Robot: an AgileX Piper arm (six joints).
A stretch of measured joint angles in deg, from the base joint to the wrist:
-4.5 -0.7 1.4 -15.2 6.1 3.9
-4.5 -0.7 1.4 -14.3 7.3 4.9
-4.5 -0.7 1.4 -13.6 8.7 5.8
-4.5 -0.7 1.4 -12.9 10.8 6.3
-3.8 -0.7 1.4 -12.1 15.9 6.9
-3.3 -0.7 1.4 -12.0 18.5 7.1
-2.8 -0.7 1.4 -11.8 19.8 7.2
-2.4 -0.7 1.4 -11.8 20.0 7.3
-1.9 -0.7 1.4 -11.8 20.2 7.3
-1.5 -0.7 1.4 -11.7 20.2 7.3
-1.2 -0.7 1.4 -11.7 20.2 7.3
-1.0 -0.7 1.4 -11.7 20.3 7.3
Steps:
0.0 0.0 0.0 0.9 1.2 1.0
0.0 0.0 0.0 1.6 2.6 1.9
0.0 0.0 0.0 2.3 4.7 2.4
0.7 0.0 0.0 3.1 9.8 3.0
1.2 0.0 0.0 3.2 12.4 3.2
1.7 0.0 0.0 3.4 13.7 3.3
2.1 0.0 0.0 3.4 13.9 3.4
2.6 0.0 0.0 3.4 14.1 3.4
3.0 0.0 0.0 3.5 14.1 3.4
3.3 0.0 0.0 3.5 14.1 3.4
3.5 0.0 0.0 3.5 14.2 3.4

